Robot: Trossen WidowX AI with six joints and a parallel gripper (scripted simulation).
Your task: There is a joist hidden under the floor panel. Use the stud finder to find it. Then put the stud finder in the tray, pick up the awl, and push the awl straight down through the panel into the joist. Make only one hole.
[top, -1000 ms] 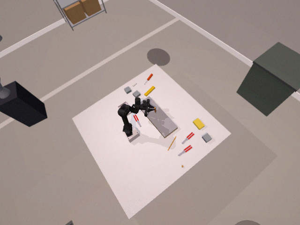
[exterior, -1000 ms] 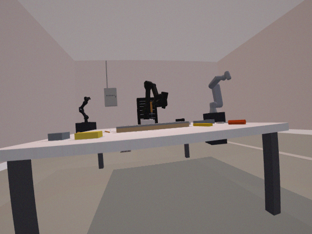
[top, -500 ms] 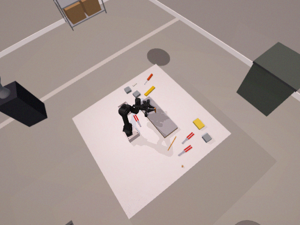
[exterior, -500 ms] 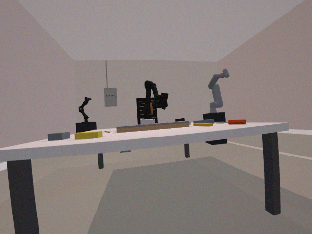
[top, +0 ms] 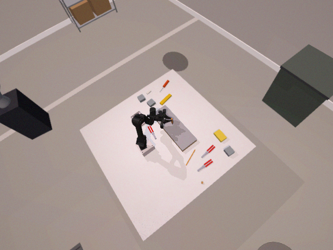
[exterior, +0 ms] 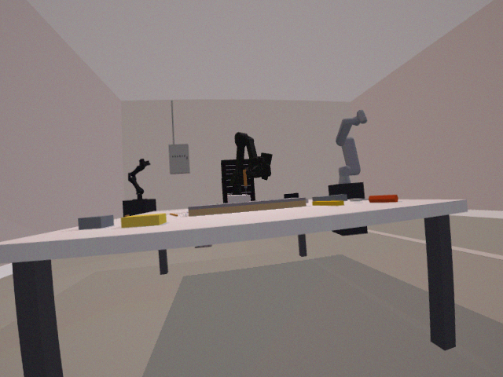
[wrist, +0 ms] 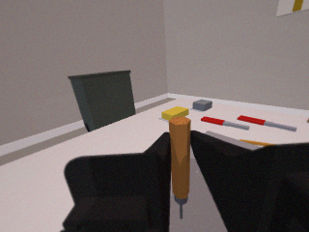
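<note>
Now: the awl 60 mm below my gripper tip. The rest, counted from my gripper tip: orange pencil: 360 mm to the right, 180 mm below, 10 mm behind; stud finder: 290 mm to the left, 270 mm behind, 130 mm below; yellow bar: 350 mm to the left, 170 mm below, 100 mm ahead.
</note>
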